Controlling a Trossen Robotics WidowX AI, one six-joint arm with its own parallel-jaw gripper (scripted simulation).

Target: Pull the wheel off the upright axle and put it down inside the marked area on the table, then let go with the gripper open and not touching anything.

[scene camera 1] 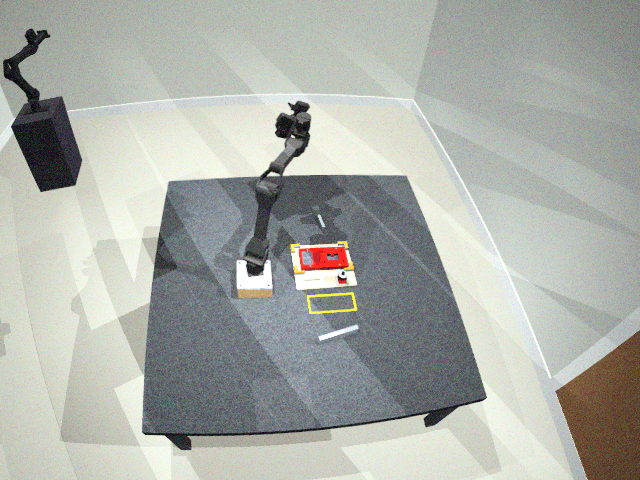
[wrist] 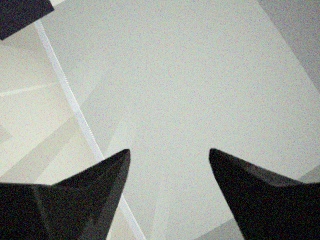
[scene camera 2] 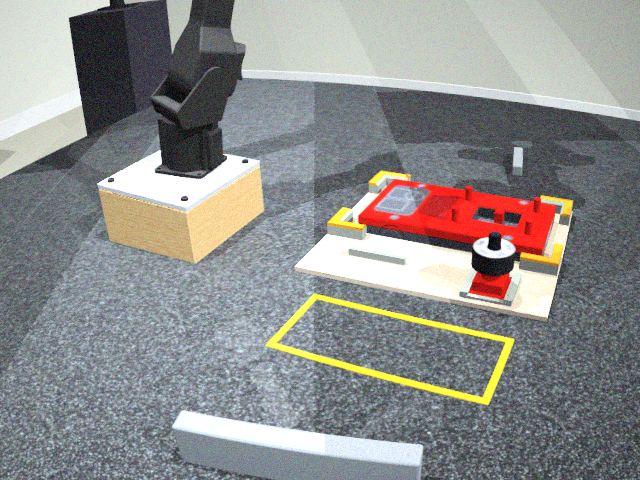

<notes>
The gripper [wrist: 169, 154] is open and holds nothing. Further things: a red plate [scene camera 2: 446, 217] and an upright axle [scene camera 2: 489, 286].
The red plate also shows in scene camera 1 [scene camera 1: 327, 258]. The wrist view does not show the red plate: it is out of frame. The wrist view does not show the upright axle: it is out of frame.
</notes>
